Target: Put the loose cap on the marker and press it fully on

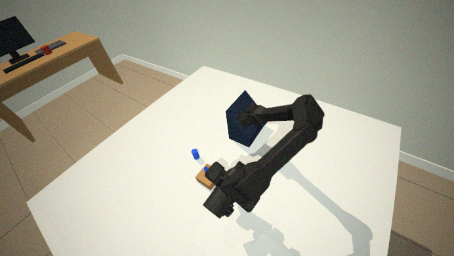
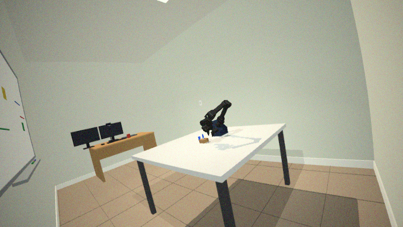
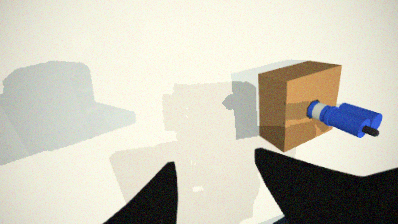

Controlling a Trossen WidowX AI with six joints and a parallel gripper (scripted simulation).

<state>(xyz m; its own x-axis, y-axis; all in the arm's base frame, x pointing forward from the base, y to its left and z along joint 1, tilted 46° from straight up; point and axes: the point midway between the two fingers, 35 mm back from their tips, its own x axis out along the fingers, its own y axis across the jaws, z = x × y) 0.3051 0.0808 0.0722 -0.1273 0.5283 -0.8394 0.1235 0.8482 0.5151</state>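
Now: gripper tip 80 mm past the blue marker cap, 240 mm to the left of it and 50 mm above it. The rest, counted from my gripper tip: holder block 20 mm behind, 120 mm to the right, 50 mm below.
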